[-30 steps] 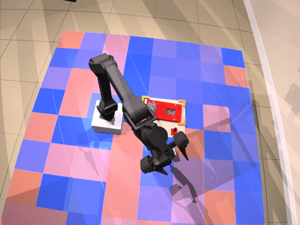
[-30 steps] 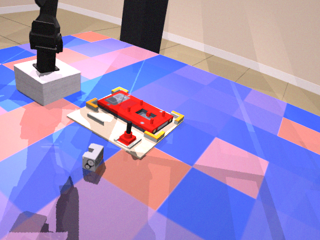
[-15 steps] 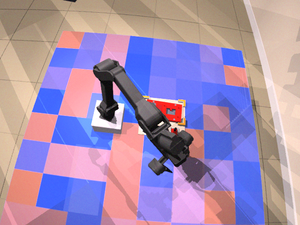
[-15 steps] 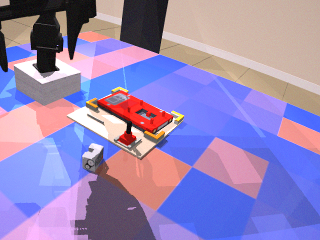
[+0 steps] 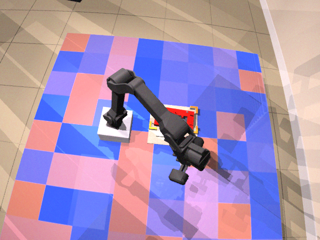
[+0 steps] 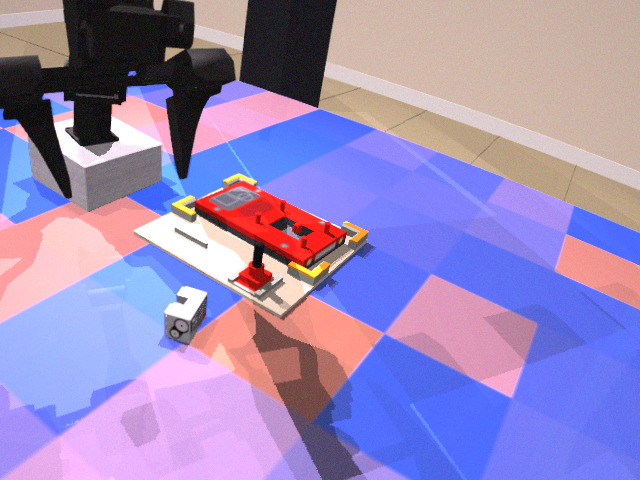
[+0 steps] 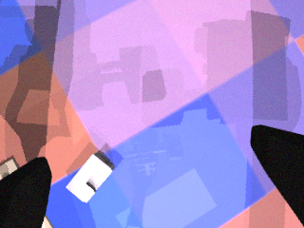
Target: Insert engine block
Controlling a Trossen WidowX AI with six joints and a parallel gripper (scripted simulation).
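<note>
The grey engine block is 2 cm behind my gripper tip, 7 cm to the left of it and 18 cm below it.
</note>
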